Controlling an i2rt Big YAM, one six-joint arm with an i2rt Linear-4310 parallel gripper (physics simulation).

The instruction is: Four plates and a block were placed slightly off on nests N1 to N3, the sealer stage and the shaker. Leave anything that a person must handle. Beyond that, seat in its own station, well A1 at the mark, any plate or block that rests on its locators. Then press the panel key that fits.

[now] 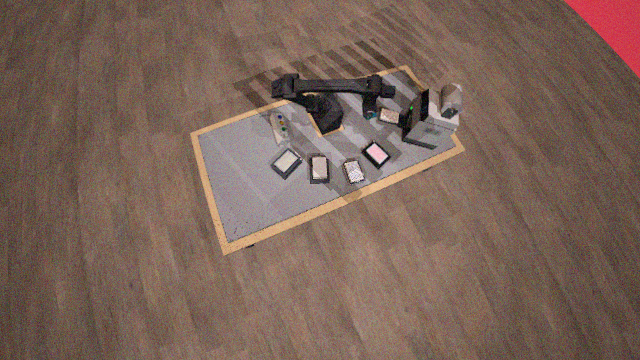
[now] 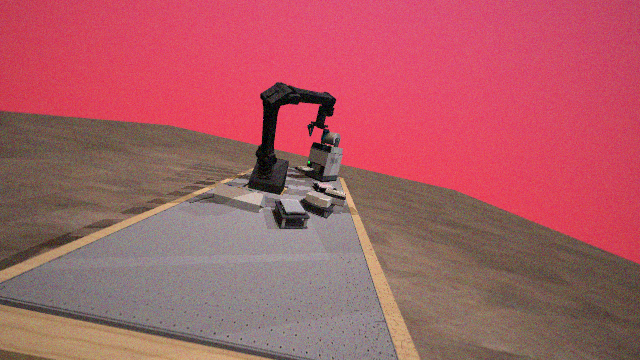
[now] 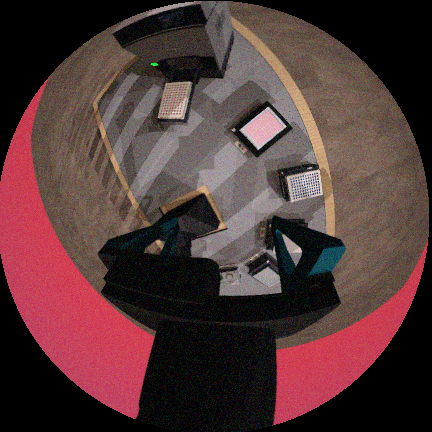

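My gripper [image 1: 370, 115] [image 2: 318, 133] [image 3: 224, 221] is open and empty, high above the table. A pale plate with reddish wells [image 1: 389, 116] [image 3: 175, 100] lies on the sealer's stage. A pink plate [image 1: 376, 153] [image 3: 262, 128] lies on a black station. A plate with dark wells [image 1: 354, 171] [image 3: 304, 185] lies on a dark nest, shifted toward the table edge. A plain beige piece [image 1: 319, 167] [image 2: 319, 199] sits on a dark nest. A pale grey-white plate [image 1: 286, 160] [image 2: 291, 206] [image 3: 265, 276] sits on a dark station. Station labels and A1 marks are unreadable.
The sealer [image 1: 430, 134] [image 2: 327, 161] [image 3: 172, 42] shows a green light and stands at the table's far end. The key panel [image 1: 275, 131] [image 2: 240, 199] has blue, yellow and green keys, near the arm base [image 1: 327, 120] [image 2: 269, 177]. Wooden edging [image 1: 295, 218] borders the table.
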